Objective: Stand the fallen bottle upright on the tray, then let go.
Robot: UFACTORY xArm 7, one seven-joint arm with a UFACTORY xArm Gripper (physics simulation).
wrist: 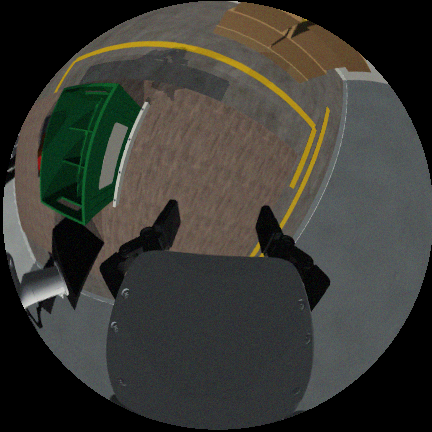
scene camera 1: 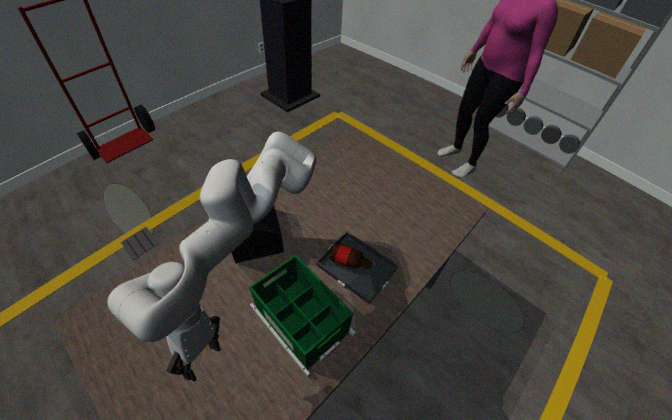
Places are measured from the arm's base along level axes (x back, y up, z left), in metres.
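Pixels of known places: gripper, fingertip midpoint: [wrist: 218, 213] [scene camera 1: 203, 363]; arm's base, origin of the base link: [wrist: 61, 277].
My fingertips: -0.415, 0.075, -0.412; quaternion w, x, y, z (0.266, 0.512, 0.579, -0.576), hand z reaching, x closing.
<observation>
Ahead of a thing's pixels: the offset from my fingertips to its middle, as dx, dy, dz. "spot": to the spot under its first point.
A brown bottle @(+0.040, -0.227, +0.602) [scene camera 1: 347, 256] with a red label lies on its side on the dark tray @(spot: -0.081, -0.263, +0.582) [scene camera 1: 371, 286], its neck pointing right in the scene view. In the wrist view a small red patch [wrist: 40, 162] shows at the far left behind the green crate; I cannot tell for sure that it is the bottle. My gripper [scene camera 1: 203, 360] [wrist: 218, 213] is open and empty. It hangs above the brown table top on the near left, on the other side of the crate from the tray and well away from the bottle.
A green crate @(+0.000, -0.181, +0.309) [scene camera 1: 325, 347] [wrist: 95, 205] with empty compartments stands between my gripper and the tray. The black block [scene camera 1: 265, 237] is beside the arm. A person [scene camera 1: 517, 40] stands beyond the yellow floor line. Cardboard boxes [wrist: 285, 42] show at the top of the wrist view.
</observation>
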